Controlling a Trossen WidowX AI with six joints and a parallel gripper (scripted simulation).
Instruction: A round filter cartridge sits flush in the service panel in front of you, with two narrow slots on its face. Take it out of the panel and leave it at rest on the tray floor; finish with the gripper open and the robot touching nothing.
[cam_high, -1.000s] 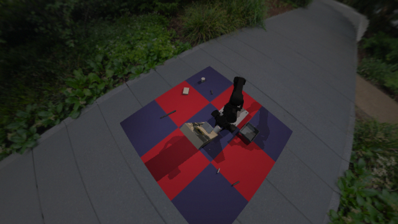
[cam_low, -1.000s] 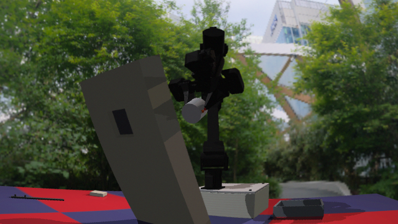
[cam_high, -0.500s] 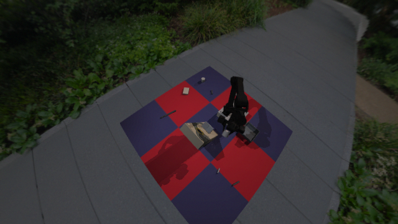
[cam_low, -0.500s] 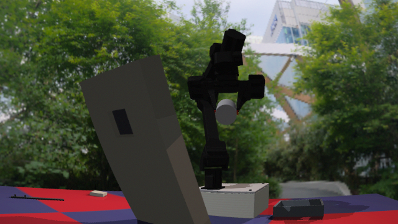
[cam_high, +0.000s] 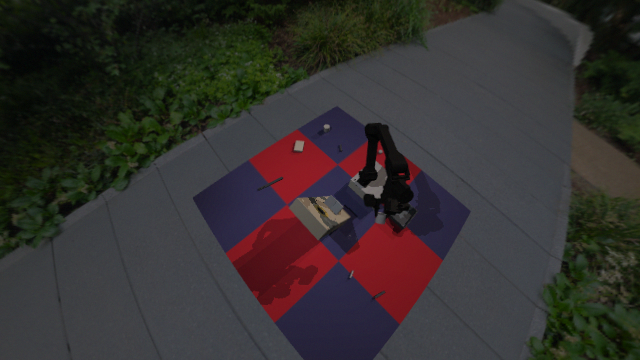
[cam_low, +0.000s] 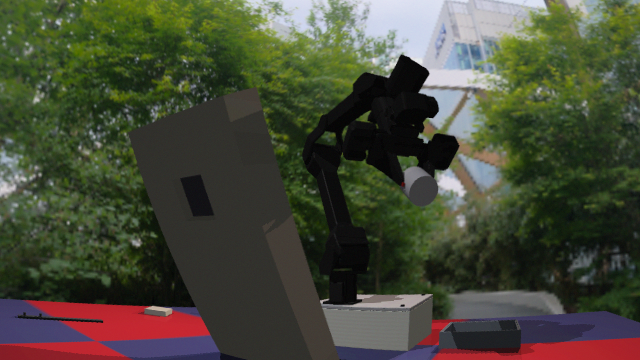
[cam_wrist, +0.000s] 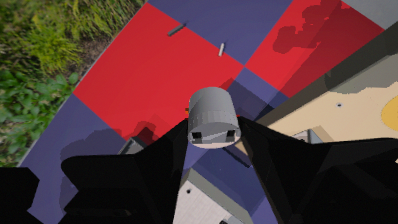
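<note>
My gripper tip is 260 mm above the dark grey tray, 240 mm past it and 100 mm to the right of it. The rest, counted from my gripper tip: small tan block 700 mm to the right, 260 mm below, 160 mm behind; tan service panel 210 mm to the right, 120 mm ahead, 100 mm below; round grey filter cartridge right at my gripper tip.
</note>
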